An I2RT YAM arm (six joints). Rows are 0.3 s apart.
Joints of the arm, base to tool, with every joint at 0 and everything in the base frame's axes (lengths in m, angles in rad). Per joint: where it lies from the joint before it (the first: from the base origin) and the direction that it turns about. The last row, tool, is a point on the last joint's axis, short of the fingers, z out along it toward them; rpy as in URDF.
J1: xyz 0 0 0.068 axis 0 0 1
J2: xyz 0.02 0.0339 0.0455 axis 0 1 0
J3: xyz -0.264 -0.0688 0 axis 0 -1 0
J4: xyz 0.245 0.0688 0.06 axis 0 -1 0
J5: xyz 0.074 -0.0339 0.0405 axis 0 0 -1
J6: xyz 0.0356 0 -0.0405 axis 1 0 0
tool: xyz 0 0 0 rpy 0 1.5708 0
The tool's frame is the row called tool.
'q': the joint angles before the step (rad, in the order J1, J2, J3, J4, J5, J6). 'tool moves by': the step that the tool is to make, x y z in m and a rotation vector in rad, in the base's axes. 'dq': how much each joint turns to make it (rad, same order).
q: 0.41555, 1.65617, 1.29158, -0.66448, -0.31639, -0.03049
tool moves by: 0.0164, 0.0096, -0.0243, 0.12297, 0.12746, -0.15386
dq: 0.00042, 0.08448, -0.00696, 0.10291, -0.05997, 0.23077
